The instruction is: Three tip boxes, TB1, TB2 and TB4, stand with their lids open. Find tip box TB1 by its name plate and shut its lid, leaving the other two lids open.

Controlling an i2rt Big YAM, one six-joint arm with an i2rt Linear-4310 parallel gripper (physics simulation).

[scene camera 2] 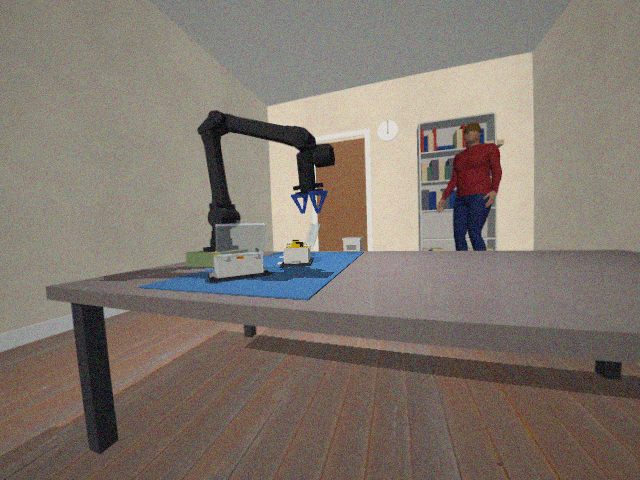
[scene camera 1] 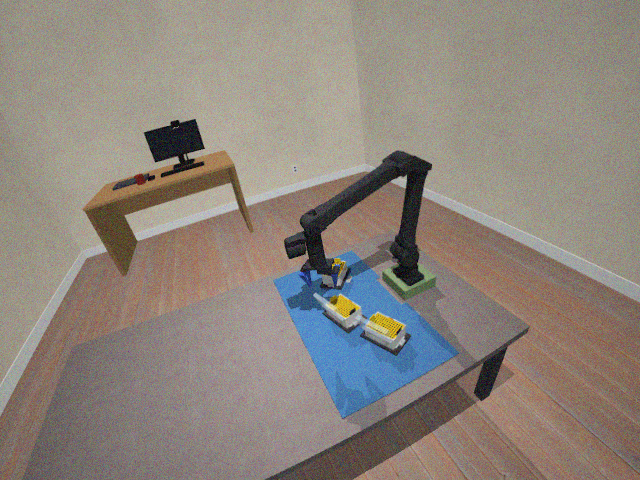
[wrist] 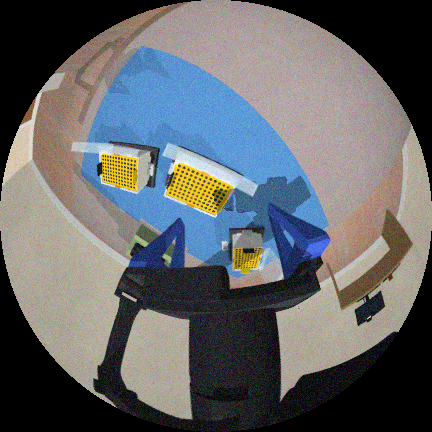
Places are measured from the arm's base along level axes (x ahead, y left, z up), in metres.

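Pixels of known places: gripper, fingertip midpoint: [scene camera 2: 310, 213] [scene camera 1: 323, 286] [wrist: 224, 214]; arm's base at its link origin: [scene camera 1: 408, 275].
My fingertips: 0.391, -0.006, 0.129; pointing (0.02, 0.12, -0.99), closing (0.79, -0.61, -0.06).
Note:
Ahead of a thing's pixels: the offset from my fingertips to its top centre, as dx, dy, dz. "*": to the spot under its first point. Level surfaces: height alone.
Three white tip boxes with yellow racks have raised clear lids. TB1 [scene camera 1: 338, 268] [scene camera 2: 296, 254] [wrist: 247, 257] stands at the mat's far end, its lid @[* +0.014, -0.027, -0.077] [scene camera 2: 312, 235] tilted open; its name plate @[* -0.190, -0.181, -0.177] [wrist: 225, 245] is too small to read. TB2 @[-0.060, +0.016, -0.105] [scene camera 1: 344, 306] [wrist: 199, 187] is in the middle, its lid [wrist: 215, 170] open. TB4 [scene camera 1: 385, 328] [scene camera 2: 238, 265] [wrist: 120, 171] is nearest scene camera 2, its lid [scene camera 2: 240, 237] open. My gripper [scene camera 1: 320, 279] [scene camera 2: 310, 212] [wrist: 224, 214] is open and empty, pointing down, a little above TB1's lid. Its fingers partly hide TB1 in scene camera 1.
The boxes stand on a blue mat @[dz -0.179] [scene camera 1: 356, 382] [scene camera 2: 289, 290] [wrist: 200, 90] on the grey table @[dz -0.182] [scene camera 1: 180, 372] [scene camera 2: 465, 289]. The arm's green base block [scene camera 1: 408, 289] [scene camera 2: 199, 258] is beside the mat. TB2 and TB4 stand close together. A desk with a monitor [scene camera 1: 175, 140] is beyond the table.

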